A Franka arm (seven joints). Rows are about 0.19 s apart.
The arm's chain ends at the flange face. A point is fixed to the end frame.
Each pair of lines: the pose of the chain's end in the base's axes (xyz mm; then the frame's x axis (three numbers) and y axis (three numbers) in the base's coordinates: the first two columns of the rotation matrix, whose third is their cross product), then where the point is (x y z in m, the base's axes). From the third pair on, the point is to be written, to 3 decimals.
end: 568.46 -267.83 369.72 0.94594 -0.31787 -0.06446 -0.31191 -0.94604 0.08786
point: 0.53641 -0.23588 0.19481
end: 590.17 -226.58 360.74 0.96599 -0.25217 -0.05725 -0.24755 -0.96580 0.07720
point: 0.55772 -0.19539 0.18577
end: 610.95 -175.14 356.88 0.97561 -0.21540 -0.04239 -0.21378 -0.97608 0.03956
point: 0.581 -0.139 0.182
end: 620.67 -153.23 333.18 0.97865 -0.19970 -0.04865 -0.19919 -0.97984 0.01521
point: 0.590 -0.113 0.160
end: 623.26 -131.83 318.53 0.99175 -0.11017 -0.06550 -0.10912 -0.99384 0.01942
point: 0.586 -0.095 0.145
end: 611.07 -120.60 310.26 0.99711 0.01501 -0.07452 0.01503 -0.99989 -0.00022
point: 0.568 -0.086 0.138
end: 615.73 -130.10 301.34 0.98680 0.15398 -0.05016 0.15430 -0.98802 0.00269
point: 0.573 -0.101 0.128
